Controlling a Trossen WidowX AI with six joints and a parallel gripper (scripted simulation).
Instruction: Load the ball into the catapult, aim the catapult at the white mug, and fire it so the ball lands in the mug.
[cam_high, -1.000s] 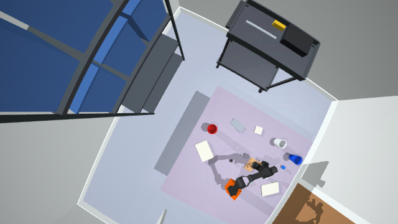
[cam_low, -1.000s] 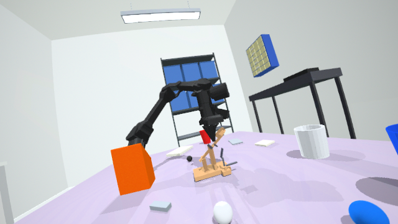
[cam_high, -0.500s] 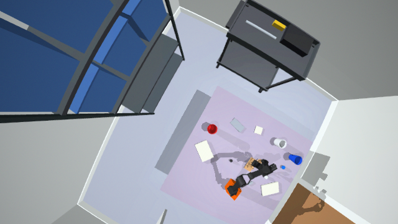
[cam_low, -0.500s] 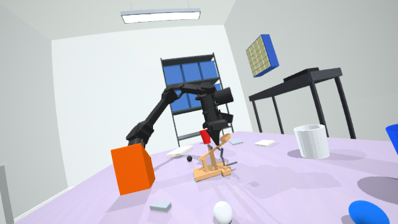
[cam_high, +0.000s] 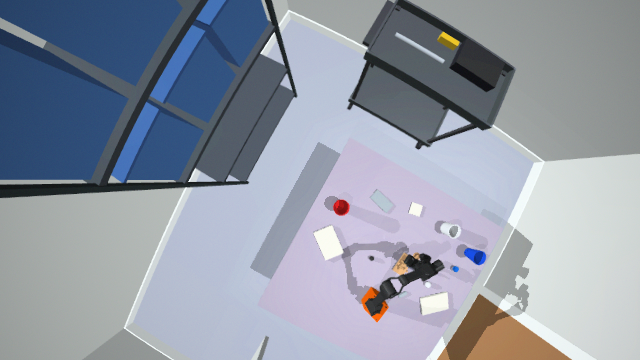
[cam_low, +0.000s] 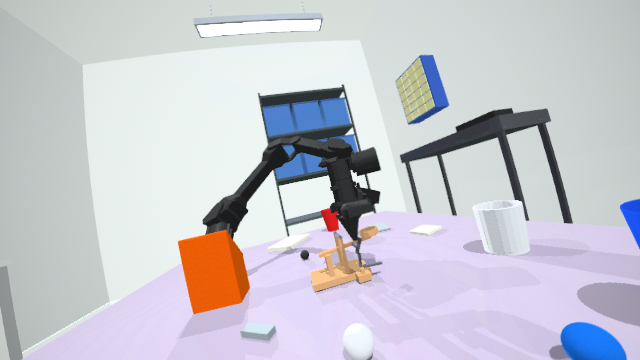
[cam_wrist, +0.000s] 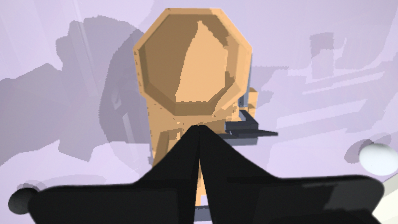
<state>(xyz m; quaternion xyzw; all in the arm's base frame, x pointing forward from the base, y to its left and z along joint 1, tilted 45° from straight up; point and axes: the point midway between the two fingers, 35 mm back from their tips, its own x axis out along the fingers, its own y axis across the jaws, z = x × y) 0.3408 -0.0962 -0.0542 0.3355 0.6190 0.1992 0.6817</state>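
My gripper tip is now 2 cm past the wooden catapult, 1 cm to the left of it and 3 cm above it. The rest, counted from my gripper tip: white ball 12 cm behind, 22 cm to the right, 6 cm below; white mug 28 cm ahead, 16 cm to the right, 5 cm below; dark ball 10 cm behind, 23 cm to the left, 6 cm below.
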